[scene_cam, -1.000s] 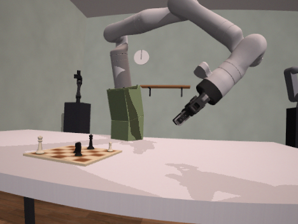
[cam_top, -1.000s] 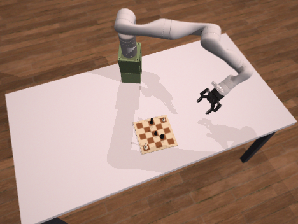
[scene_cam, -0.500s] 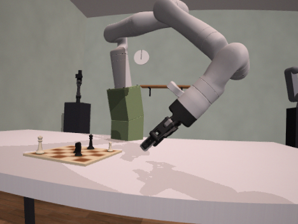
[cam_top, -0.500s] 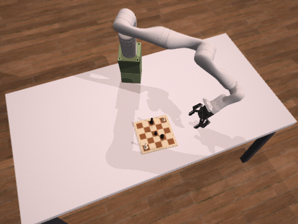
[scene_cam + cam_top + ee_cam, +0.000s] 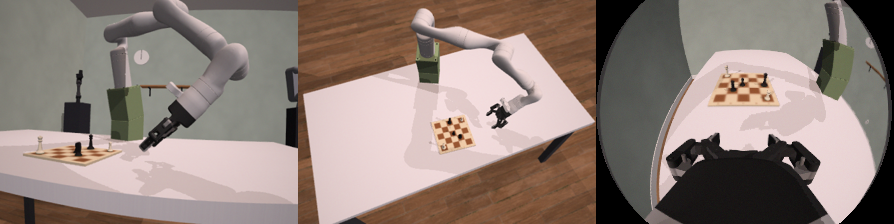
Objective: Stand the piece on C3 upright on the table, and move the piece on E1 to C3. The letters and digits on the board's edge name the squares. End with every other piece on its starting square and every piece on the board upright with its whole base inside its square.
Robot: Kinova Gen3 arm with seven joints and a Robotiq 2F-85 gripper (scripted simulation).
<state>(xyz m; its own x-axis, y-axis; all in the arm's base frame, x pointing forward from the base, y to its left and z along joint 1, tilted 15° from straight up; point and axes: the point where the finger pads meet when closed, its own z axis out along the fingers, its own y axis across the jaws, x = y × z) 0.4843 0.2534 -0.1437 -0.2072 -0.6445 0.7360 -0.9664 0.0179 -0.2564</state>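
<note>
The black pawn lies 23 cm to the right of my hand and 3 cm below it. From my hand the other things lie so: white pawn: 15 cm to the right, 8 cm behind, 3 cm below; then black piece: 23 cm to the right, 8 cm behind, 2 cm below; then chessboard: 23 cm to the right, 4 cm below.
</note>
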